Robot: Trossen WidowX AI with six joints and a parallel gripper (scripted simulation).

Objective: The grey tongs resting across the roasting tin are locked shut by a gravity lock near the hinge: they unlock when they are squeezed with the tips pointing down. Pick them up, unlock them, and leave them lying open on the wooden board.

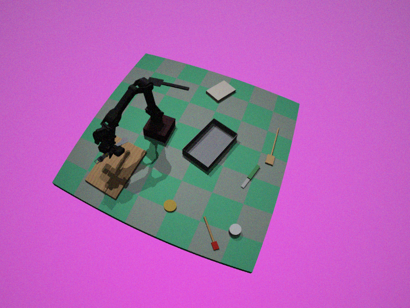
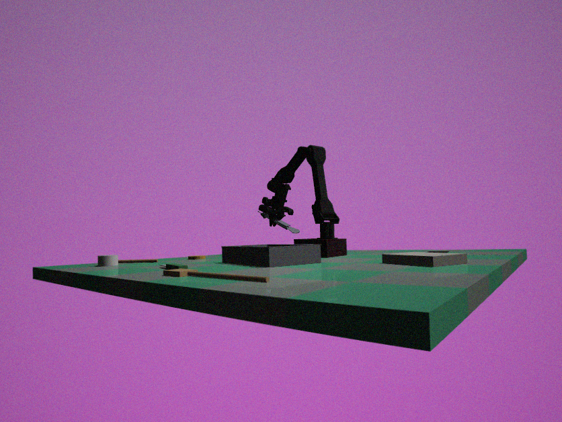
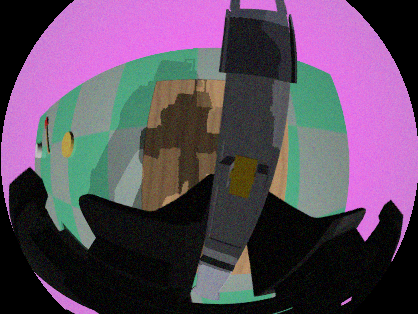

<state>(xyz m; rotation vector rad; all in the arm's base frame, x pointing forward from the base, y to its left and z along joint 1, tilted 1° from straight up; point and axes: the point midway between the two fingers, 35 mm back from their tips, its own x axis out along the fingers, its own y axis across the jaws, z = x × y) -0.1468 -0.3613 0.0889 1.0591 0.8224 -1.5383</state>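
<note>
The wooden board lies 13 cm below my gripper tip, 2 cm to the left of it and 1 cm ahead of it. The rest, counted from my gripper tip: white cylinder: 77 cm ahead, 14 cm to the right, 12 cm below; roasting tin: 51 cm ahead, 34 cm to the left, 11 cm below; yellow disc: 40 cm ahead, 13 cm below, 11 cm to the right.
</note>
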